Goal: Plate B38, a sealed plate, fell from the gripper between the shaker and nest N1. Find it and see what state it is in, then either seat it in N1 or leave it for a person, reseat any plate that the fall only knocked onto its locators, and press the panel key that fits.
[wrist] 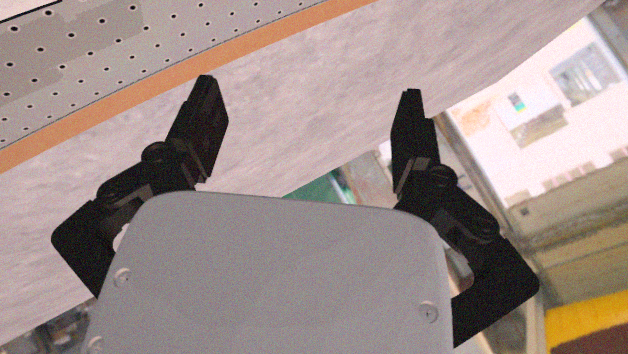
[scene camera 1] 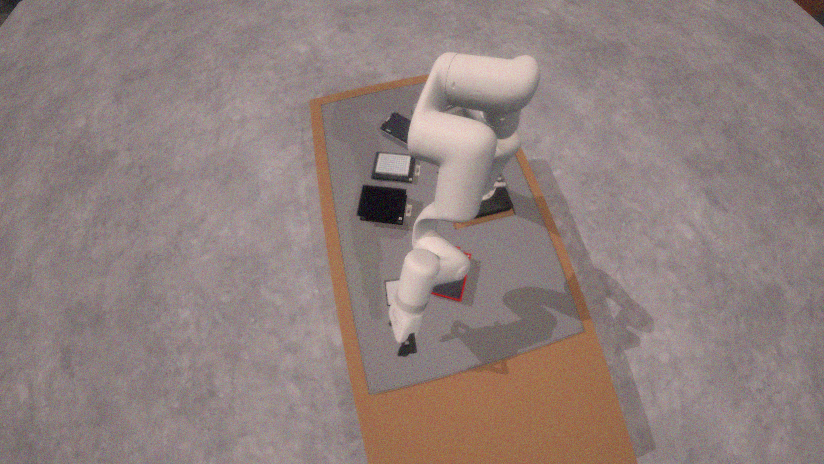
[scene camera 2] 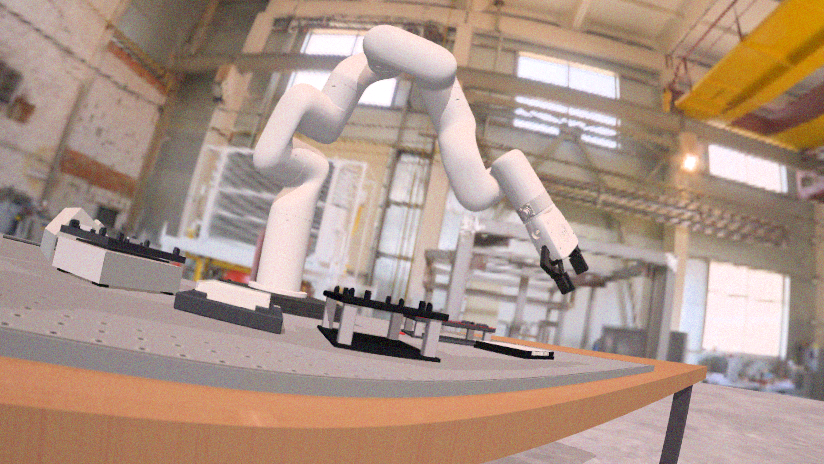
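Seen in the pictures: gripper, fingertip midpoint: (wrist: 308, 103) (scene camera 1: 398, 338) (scene camera 2: 576, 281); arm's base at its link origin: (scene camera 2: 276, 292).
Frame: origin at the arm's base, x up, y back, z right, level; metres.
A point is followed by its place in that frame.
My gripper (scene camera 1: 406, 345) @[x 0.128, y -0.318, z -0.507 m] (scene camera 2: 572, 272) @[x 0.128, y -0.318, z -0.507 m] (wrist: 308, 103) @[x 0.128, y -0.318, z -0.507 m] is open and empty, high above the worktop. A white plate (scene camera 1: 393, 163) @[x 0.006, y -0.323, z 0.114 m] (scene camera 2: 232, 292) @[x 0.003, y -0.386, z 0.126 m] sits on a dark, low nest (scene camera 1: 375, 175) @[x -0.010, y -0.396, z 0.074 m] (scene camera 2: 227, 315) @[x -0.021, y -0.404, z 0.128 m]. A raised black platform with pegs (scene camera 1: 382, 203) @[x 0.028, y -0.365, z -0.064 m] (scene camera 2: 385, 304) @[x 0.026, y -0.446, z -0.029 m] stands beside it. A flat white-topped piece with a dark edge (scene camera 1: 391, 292) @[x -0.014, y -0.347, z -0.375 m] (scene camera 2: 513, 349) @[x -0.017, y -0.339, z -0.333 m] lies farther along, partly behind the arm in scene camera 1. A grey box with a black pegged top (scene camera 1: 397, 127) @[x 0.027, y -0.301, z 0.272 m] (scene camera 2: 118, 265) @[x -0.001, y -0.353, z 0.264 m] stands at the other end. I cannot tell which piece is B38 or its seal state; the panel keys do not show.
A red-edged dark tray (scene camera 1: 462, 288) @[x 0.011, y -0.109, z -0.376 m] is partly covered by the arm. A black block (scene camera 1: 497, 202) @[x 0.002, y 0.060, z -0.073 m] is beside the arm's base. The grey perforated board (scene camera 1: 518, 247) @[x -0.028, y 0.124, z -0.243 m] (scene camera 2: 172, 351) @[x -0.028, y -0.585, z 0.174 m] (wrist: 90, 40) @[x -0.028, y -0.414, z -0.418 m] lies on the orange-brown table (scene camera 1: 495, 420) @[x -0.041, y -0.025, z -0.818 m] (scene camera 2: 288, 412) @[x -0.041, y -0.626, z 0.106 m] (wrist: 200, 63) @[x -0.041, y -0.508, z -0.508 m].
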